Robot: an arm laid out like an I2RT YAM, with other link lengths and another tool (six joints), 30 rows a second.
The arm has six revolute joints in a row. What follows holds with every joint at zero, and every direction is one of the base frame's.
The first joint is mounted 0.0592 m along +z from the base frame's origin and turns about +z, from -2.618 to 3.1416 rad.
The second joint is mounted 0.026 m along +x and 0.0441 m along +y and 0.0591 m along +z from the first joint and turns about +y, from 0 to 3.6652 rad.
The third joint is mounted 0.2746 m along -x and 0.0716 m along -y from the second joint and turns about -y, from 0 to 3.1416 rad.
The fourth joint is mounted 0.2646 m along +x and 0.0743 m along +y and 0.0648 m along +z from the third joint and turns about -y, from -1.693 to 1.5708 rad.
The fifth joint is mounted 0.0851 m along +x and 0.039 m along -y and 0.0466 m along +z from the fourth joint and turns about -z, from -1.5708 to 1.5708 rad.
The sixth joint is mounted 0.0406 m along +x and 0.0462 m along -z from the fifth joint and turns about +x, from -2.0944 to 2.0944 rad.
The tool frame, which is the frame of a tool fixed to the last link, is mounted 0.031 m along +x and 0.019 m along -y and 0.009 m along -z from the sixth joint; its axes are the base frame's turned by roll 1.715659, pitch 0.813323 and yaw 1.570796 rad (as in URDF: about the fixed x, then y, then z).
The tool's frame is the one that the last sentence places.
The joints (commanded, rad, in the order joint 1, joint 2, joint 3, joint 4, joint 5, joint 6), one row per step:
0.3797 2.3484 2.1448 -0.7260 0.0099 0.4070
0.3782 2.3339 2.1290 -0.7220 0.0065 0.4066
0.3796 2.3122 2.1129 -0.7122 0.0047 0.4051
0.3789 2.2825 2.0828 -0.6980 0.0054 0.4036
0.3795 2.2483 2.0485 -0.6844 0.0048 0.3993
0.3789 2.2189 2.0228 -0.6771 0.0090 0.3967
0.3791 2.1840 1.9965 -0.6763 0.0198 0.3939
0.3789 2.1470 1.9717 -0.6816 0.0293 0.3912
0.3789 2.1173 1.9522 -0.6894 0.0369 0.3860
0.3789 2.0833 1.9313 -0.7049 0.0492 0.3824
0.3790 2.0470 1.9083 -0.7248 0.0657 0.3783
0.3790 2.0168 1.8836 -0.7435 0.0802 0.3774
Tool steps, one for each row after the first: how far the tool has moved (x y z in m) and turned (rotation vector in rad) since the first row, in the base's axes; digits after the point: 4 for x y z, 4 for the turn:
-0.0021 -0.0015 0.0026 0.0033 -0.0016 0.0009
-0.0045 -0.0015 0.0095 0.0095 -0.0157 0.0046
-0.0083 -0.0035 0.0160 0.0132 -0.0291 0.0046
-0.0134 -0.0052 0.0231 0.0161 -0.0424 0.0090
-0.0178 -0.0077 0.0302 0.0156 -0.0544 0.0078
-0.0238 -0.0108 0.0391 0.0095 -0.0668 0.0035
-0.0307 -0.0145 0.0489 0.0036 -0.0765 -0.0007
-0.0368 -0.0176 0.0564 -0.0042 -0.0820 -0.0014
-0.0446 -0.0217 0.0646 -0.0161 -0.0839 -0.0063
-0.0536 -0.0265 0.0727 -0.0331 -0.0831 -0.0131
-0.0620 -0.0310 0.0769 -0.0492 -0.0751 -0.0210

